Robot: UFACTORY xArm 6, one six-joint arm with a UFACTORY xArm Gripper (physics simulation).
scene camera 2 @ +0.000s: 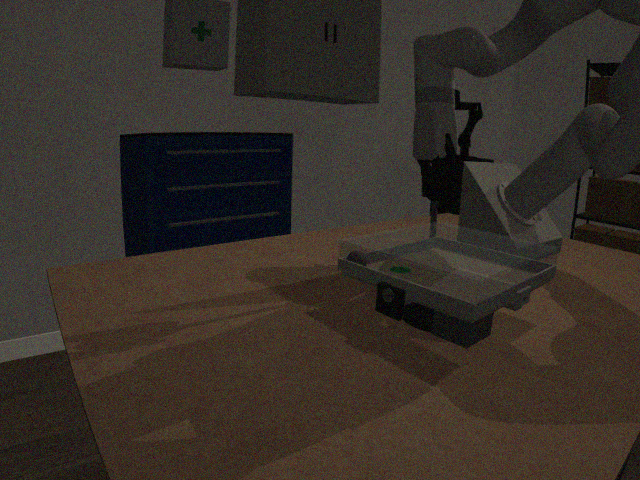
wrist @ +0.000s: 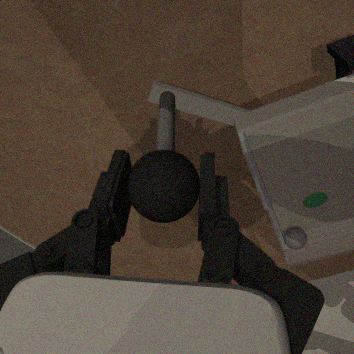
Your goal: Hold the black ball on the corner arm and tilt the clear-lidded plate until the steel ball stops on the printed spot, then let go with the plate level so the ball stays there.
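My gripper (scene camera 2: 440,200) (wrist: 165,168) is shut on the black ball (wrist: 164,186), with one finger on each side. The ball tops an upright rod (scene camera 2: 433,219) (wrist: 166,125) on the corner arm (wrist: 202,107). The clear-lidded plate (scene camera 2: 439,299) (wrist: 261,192) looks close to level; a slight tilt is hard to judge. The steel ball (scene camera 2: 356,257) (wrist: 295,237) is inside, close to the wall at the plate's left corner in the scene view. It lies apart from the green printed spot (scene camera 2: 400,269) (wrist: 315,200), a short way off.
A dark base (scene camera 2: 460,326) stands under the plate on the wooden table (scene camera 2: 206,361). The robot's pale slanted mount (scene camera 2: 483,206) and lower arm (scene camera 2: 553,160) are behind the plate at the right. A blue drawer cabinet (scene camera 2: 206,201) stands by the wall. The picture is dim and grainy.
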